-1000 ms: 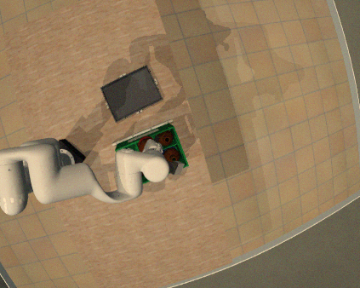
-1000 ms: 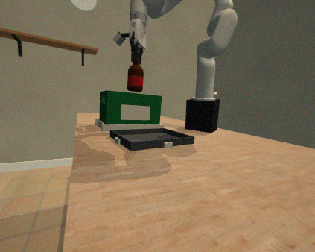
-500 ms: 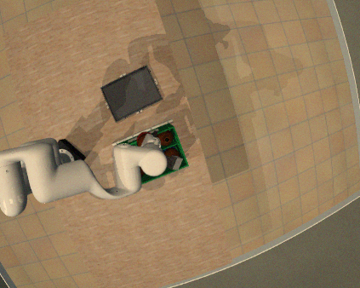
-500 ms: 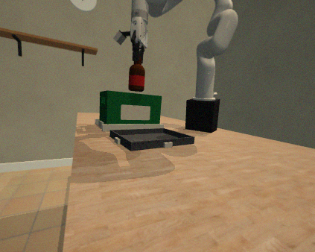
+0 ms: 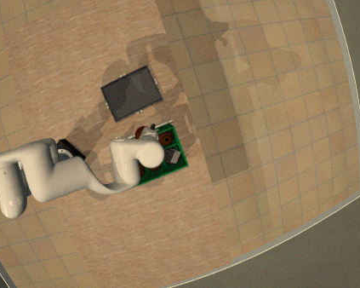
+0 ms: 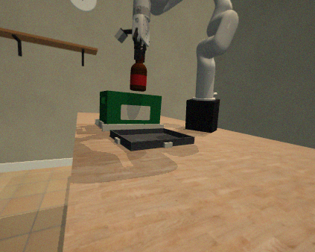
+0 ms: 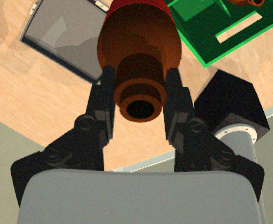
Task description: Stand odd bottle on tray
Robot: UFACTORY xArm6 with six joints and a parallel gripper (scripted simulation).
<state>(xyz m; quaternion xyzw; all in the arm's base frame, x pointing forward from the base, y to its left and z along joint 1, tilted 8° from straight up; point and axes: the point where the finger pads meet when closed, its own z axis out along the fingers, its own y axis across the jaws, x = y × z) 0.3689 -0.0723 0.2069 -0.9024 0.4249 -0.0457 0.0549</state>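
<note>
The brown bottle is 7 cm below my hand. Also, from my hand: tray (32 cm below, 18 cm to the left, 3 cm ahead); green crate (25 cm below, 11 cm to the right, 1 cm behind).
</note>
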